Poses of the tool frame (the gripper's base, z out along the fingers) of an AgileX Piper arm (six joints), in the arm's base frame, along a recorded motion.
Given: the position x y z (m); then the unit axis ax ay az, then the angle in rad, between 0 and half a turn.
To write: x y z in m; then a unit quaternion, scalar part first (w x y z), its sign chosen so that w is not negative. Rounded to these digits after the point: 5 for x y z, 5 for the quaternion.
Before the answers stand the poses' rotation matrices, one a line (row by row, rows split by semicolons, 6 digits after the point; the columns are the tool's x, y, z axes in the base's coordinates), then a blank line. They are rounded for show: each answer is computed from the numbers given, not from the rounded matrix.
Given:
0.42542 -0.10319 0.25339 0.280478 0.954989 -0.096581 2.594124
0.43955 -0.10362 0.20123 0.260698 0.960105 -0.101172 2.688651
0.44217 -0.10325 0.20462 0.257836 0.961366 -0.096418 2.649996
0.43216 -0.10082 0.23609 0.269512 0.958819 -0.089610 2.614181
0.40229 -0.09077 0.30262 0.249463 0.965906 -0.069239 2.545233
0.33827 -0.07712 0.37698 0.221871 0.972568 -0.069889 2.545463
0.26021 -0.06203 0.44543 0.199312 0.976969 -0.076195 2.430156
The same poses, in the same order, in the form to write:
-0.708007 0.546832 0.446880; 0.446286 0.836869 -0.316984; -0.547317 -0.024991 -0.836552
-0.770090 0.519630 0.370063; 0.431081 0.851487 -0.298561; -0.470245 -0.070392 -0.879724
-0.756494 0.511909 0.407021; 0.420884 0.857422 -0.296117; -0.500574 -0.052702 -0.864088
-0.728710 0.526812 0.437552; 0.436611 0.849628 -0.295809; -0.527592 -0.024519 -0.849144
-0.713664 0.479210 0.510922; 0.401436 0.877518 -0.262319; -0.574049 0.017894 -0.818625
-0.737552 0.433588 0.517704; 0.355111 0.901111 -0.248788; -0.574381 0.000349 -0.818588
-0.687610 0.391958 0.611196; 0.292459 0.919983 -0.260958; -0.664575 -0.000688 -0.747222

0.42542 -0.10319 0.25339 0.27033 0.27004 0.91943 -0.09299
0.43955 -0.10362 0.20123 0.22454 0.25404 0.93559 -0.09859
0.44217 -0.10325 0.20462 0.24333 0.25009 0.93247 -0.09352
0.43216 -0.10082 0.23609 0.26066 0.26020 0.92567 -0.08651
0.40229 -0.09077 0.30262 0.29378 0.23845 0.92328 -0.06618
0.33827 -0.07712 0.37698 0.29367 0.21209 0.92968 -0.06681
0.26021 -0.06203 0.44543 0.34826 0.18683 0.91581 -0.07142

